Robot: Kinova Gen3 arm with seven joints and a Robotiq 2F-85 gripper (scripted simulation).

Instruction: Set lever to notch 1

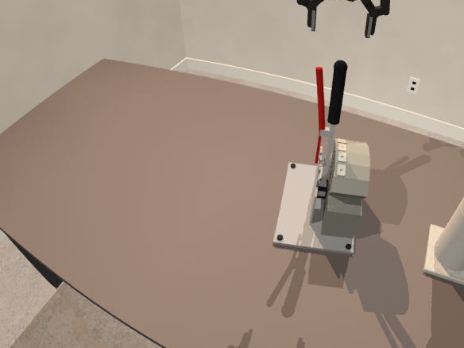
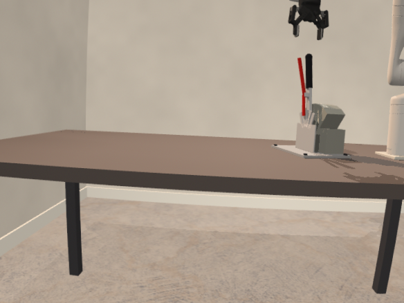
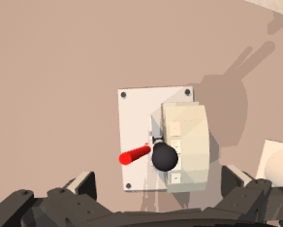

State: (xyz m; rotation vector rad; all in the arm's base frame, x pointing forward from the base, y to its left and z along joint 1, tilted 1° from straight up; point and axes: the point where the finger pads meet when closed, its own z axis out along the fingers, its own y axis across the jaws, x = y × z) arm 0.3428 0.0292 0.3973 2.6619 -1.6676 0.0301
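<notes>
Right now the red bar is 10 mm ahead of my hand, 20 mm to the left of it and 210 mm below it.
</notes>
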